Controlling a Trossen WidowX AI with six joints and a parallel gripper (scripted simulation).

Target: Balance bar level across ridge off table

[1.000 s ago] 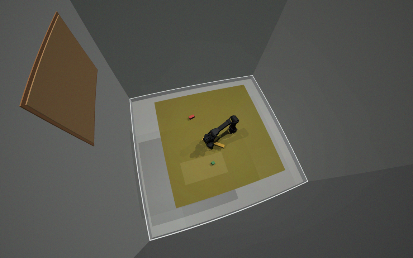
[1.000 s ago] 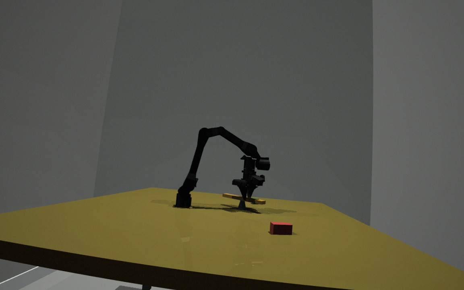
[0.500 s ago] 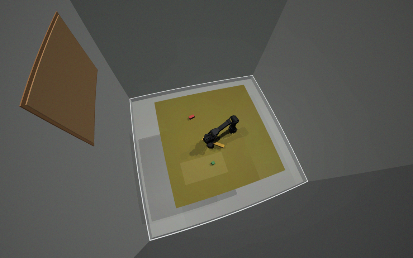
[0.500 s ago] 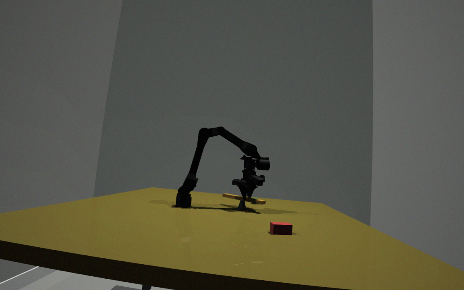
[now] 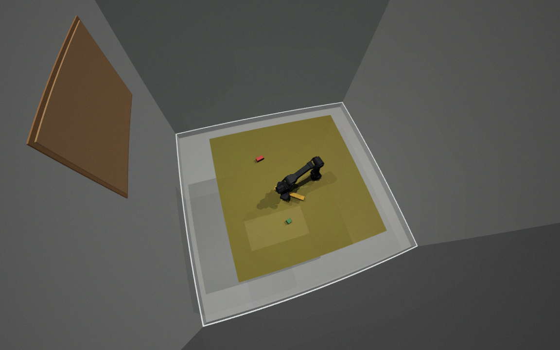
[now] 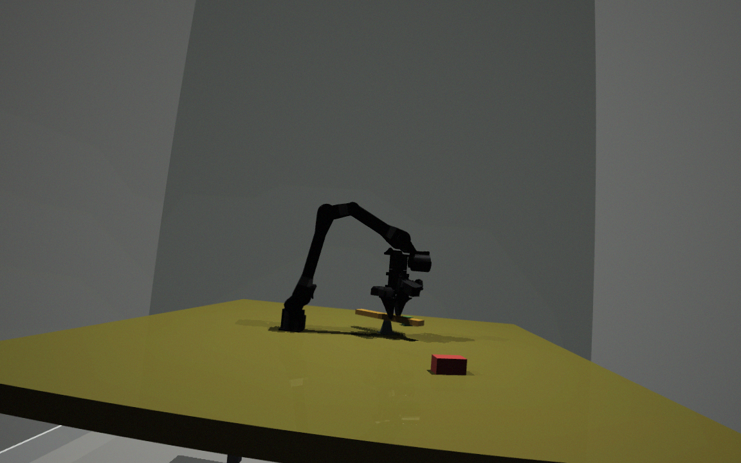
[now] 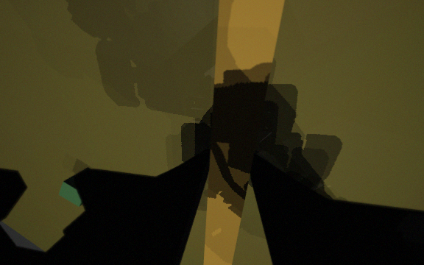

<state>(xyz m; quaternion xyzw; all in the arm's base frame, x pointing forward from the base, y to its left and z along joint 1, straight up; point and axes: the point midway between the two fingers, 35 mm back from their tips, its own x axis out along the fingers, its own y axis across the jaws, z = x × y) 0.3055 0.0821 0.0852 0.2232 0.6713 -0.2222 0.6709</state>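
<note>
Now: gripper tip 20 mm past the bar and 20 mm to the right of it. The rest, counted from my gripper tip: red block (130 mm ahead, 380 mm to the right, 30 mm below); small green cube (50 mm ahead, 230 mm to the left, 30 mm below).
</note>
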